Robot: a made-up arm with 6 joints.
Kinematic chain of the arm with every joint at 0, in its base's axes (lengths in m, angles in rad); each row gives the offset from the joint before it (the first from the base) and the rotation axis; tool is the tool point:
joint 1: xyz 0 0 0.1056 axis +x
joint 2: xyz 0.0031 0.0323 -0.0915 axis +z
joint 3: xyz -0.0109 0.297 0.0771 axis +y
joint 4: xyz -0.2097 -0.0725 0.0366 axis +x
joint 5: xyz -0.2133 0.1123 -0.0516 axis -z
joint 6: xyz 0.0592 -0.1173 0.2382 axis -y
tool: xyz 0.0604 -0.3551 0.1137
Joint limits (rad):
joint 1: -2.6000..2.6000
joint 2: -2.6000..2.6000
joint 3: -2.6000..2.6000
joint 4: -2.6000..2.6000
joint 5: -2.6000..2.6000
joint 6: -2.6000..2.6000
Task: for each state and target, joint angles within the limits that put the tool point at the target. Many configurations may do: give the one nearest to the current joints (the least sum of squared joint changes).
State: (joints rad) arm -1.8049 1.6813 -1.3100 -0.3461 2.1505 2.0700
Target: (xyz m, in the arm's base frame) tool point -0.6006 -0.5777 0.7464
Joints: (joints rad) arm -1.9140 1.7326 -1.2929 -0.3221 2.0665 1.8759
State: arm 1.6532 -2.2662 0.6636 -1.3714 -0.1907 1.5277
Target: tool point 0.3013 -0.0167 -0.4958
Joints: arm 2.3351 -2.4324 0.8978 -1.7143 -0.3566 1.3705
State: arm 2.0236 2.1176 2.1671 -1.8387 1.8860 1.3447
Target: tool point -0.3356 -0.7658 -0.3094
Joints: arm 2.0734 2.1600 2.2965 -1.9674 2.1894 1.4844
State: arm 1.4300 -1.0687 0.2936 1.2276 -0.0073 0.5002
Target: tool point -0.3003 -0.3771 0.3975
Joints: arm 1.8322 -1.4174 0.7532 0.8768 0.2268 0.5844
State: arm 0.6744 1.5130 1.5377 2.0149 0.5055 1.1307
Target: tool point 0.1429 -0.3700 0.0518
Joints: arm 0.7639 1.7443 1.4070 1.5698 -0.2850 0.9160
